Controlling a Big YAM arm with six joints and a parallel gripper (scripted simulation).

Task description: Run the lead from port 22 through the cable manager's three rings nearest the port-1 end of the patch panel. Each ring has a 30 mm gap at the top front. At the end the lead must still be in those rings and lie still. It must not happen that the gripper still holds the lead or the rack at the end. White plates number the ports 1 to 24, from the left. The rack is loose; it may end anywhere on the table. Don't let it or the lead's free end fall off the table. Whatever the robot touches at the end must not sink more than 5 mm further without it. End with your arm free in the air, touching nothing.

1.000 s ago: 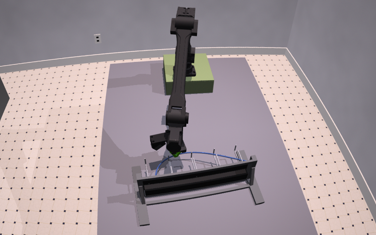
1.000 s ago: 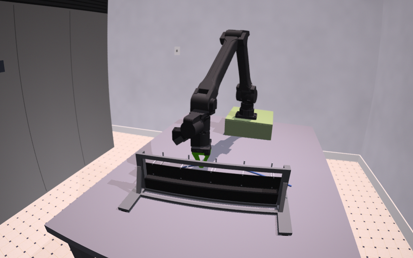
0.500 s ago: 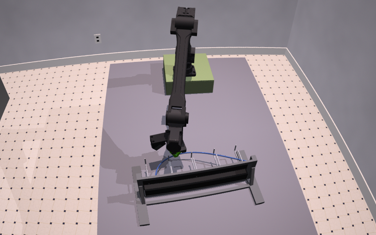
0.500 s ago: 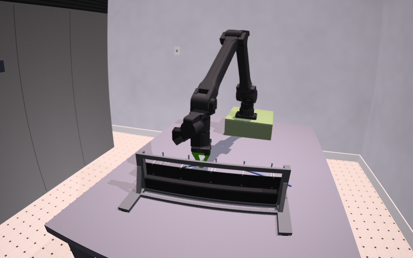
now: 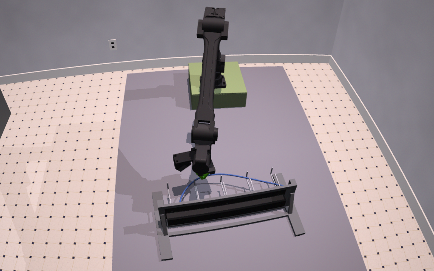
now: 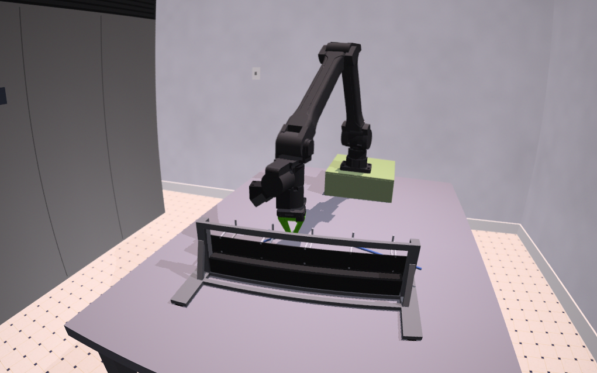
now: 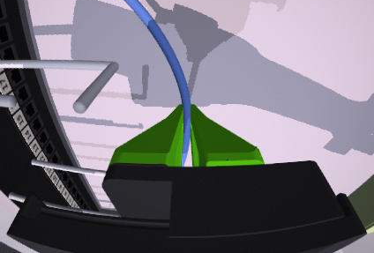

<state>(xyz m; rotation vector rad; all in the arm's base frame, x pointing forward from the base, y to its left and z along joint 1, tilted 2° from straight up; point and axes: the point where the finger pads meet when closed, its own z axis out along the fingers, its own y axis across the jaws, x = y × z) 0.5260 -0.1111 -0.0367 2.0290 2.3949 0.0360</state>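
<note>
My hand is 16 cm short of the rack, 7 cm to the right of it and 2 cm below it.
</note>
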